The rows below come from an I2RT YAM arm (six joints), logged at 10 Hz.
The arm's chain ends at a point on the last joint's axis. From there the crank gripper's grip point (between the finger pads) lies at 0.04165 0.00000 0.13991 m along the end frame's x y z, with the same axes.
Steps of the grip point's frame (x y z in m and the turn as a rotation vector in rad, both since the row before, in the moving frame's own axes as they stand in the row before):
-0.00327 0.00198 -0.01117 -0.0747 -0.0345 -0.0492
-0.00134 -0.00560 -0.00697 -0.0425 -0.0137 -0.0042
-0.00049 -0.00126 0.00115 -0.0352 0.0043 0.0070
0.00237 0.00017 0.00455 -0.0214 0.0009 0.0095
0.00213 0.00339 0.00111 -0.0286 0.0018 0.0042
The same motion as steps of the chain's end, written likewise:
0.00137 -0.00658 -0.01221 -0.0747 -0.0345 -0.0492
0.00057 -0.01139 -0.00740 -0.0425 -0.0137 -0.0042
-0.00107 -0.00647 0.00142 -0.0352 0.0043 0.0070
0.00226 -0.00322 0.00462 -0.0214 0.0009 0.0095
0.00189 -0.00079 0.00124 -0.0286 0.0018 0.0042

